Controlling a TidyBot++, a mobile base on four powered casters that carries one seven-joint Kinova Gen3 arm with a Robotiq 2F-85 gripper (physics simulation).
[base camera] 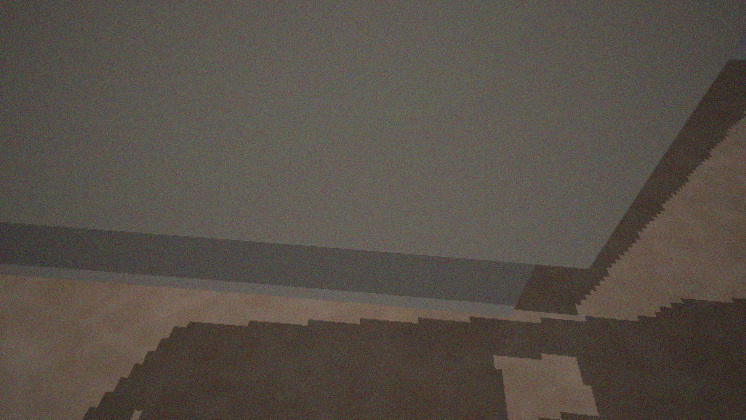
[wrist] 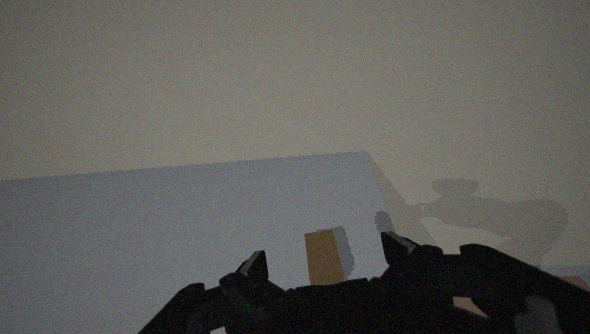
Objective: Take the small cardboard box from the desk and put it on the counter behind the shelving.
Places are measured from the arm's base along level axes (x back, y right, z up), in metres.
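Pixels of known places: gripper, between the fingertips: [wrist: 323,254].
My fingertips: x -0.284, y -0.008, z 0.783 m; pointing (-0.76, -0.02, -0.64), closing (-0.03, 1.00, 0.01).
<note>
Behind a point stands the place of what it marks.
The small cardboard box [wrist: 324,265] {x -0.389, y -0.008, z 0.564 m} is brown and rests on the pale grey-blue desk top [wrist: 125,225] {x -0.598, y -0.582, z 0.514 m}, near its right end. Its lower part is hidden behind the gripper body. My gripper [wrist: 323,254] {x -0.284, y -0.008, z 0.783 m} is open, with the box showing in the gap between its two black fingertips; nothing is held. How far the fingertips are from the box is hard to judge. The gripper does not show in the base camera view. The counter and the shelving cannot be made out in either view.
A beige wall [wrist: 250,75] {x -0.869, y -0.150, z 0.814 m} stands behind the desk, with the arm's shadow on it at the right. In the base camera view a large plain grey surface [base camera: 339,130] {x -0.257, y -0.002, z -0.161 m} fills the upper part, above a brown floor [base camera: 46,333] {x -0.292, y -0.260, z -0.396 m} with dark, jagged shadows.
</note>
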